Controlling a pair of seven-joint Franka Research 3 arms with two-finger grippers.
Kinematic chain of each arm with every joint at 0, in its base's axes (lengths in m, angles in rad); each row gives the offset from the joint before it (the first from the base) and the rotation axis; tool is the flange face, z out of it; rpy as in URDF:
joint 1: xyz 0 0 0.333 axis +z
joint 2: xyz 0 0 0 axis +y
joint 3: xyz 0 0 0.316 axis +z
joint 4: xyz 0.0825 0 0 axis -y
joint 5: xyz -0.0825 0 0.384 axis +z
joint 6: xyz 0 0 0 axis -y
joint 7: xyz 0.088 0 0 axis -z
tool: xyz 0 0 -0.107 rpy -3.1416 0 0
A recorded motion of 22 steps. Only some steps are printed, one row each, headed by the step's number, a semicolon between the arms.
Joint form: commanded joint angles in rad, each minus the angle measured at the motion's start. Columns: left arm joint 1, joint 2, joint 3, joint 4, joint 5, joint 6, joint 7; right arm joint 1, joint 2, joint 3, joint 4, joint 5, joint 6, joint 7.
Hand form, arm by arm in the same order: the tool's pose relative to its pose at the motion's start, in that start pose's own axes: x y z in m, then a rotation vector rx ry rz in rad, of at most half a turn. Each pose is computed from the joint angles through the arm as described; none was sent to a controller.
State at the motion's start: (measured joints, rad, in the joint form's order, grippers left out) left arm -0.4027 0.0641 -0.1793 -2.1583 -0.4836 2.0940 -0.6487; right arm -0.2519 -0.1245 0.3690 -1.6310 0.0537 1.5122 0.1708
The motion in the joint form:
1: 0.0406 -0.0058 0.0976 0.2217 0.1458 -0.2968 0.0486; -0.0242 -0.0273 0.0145 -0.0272 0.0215 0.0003 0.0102
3: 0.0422 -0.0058 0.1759 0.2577 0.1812 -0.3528 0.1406; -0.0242 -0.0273 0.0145 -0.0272 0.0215 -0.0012 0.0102
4: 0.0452 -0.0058 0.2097 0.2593 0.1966 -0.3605 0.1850; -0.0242 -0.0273 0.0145 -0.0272 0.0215 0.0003 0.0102
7: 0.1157 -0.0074 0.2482 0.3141 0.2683 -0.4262 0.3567; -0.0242 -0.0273 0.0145 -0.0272 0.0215 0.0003 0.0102
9: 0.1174 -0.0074 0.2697 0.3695 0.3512 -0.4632 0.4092; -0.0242 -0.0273 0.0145 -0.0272 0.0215 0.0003 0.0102
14: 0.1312 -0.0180 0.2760 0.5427 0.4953 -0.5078 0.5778; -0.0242 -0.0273 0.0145 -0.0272 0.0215 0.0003 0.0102
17: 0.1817 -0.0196 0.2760 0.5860 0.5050 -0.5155 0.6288; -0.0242 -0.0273 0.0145 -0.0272 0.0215 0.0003 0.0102
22: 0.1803 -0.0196 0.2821 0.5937 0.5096 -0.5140 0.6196; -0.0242 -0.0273 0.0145 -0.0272 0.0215 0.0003 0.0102
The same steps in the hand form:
1: 0.0307 -0.0118 -0.1026 0.0895 0.0160 0.0580; -0.0077 0.0007 0.0004 0.0092 -0.0037 0.0202
3: 0.0545 -0.0390 -0.1312 0.1052 0.0268 0.0933; -0.0079 0.0007 0.0005 0.0089 -0.0052 0.0202
4: 0.0664 -0.0545 -0.1393 0.1110 0.0340 0.1062; -0.0077 0.0007 0.0004 0.0092 -0.0037 0.0202
7: 0.0941 -0.0989 -0.1824 0.1486 0.0612 0.1986; -0.0077 0.0007 0.0004 0.0092 -0.0037 0.0202
9: 0.0986 -0.1088 -0.2102 0.2153 0.1058 0.2456; -0.0077 0.0007 0.0004 0.0092 -0.0037 0.0202
14: 0.0883 -0.1081 -0.2964 0.3205 0.2622 0.4213; -0.0077 0.0007 0.0004 0.0092 -0.0037 0.0202
17: 0.0935 -0.1286 -0.3258 0.3180 0.2988 0.4267; -0.0077 0.0007 0.0004 0.0092 -0.0037 0.0202
22: 0.0937 -0.1303 -0.3304 0.3182 0.3109 0.4139; -0.0077 0.0007 0.0004 0.0092 -0.0037 0.0202

